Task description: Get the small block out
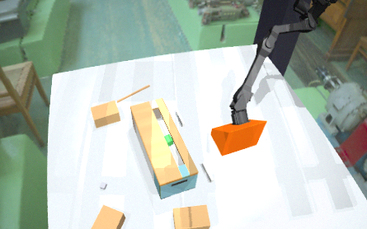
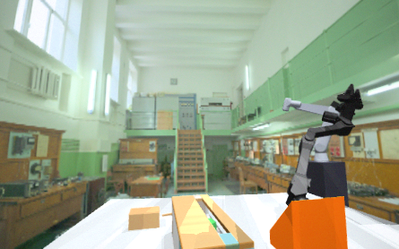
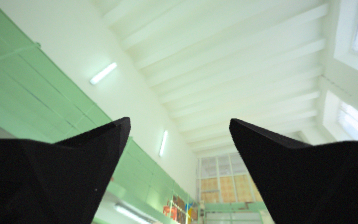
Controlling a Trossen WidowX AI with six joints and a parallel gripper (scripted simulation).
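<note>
My gripper tip is now 850 mm short of the green block, 110 mm to the right of it and 540 mm above it. The rest, counted from my gripper tip: long tan box (840 mm ahead, 120 mm to the left, 560 mm below); then thin stick (870 mm ahead, 270 mm to the right, 620 mm below).
</note>
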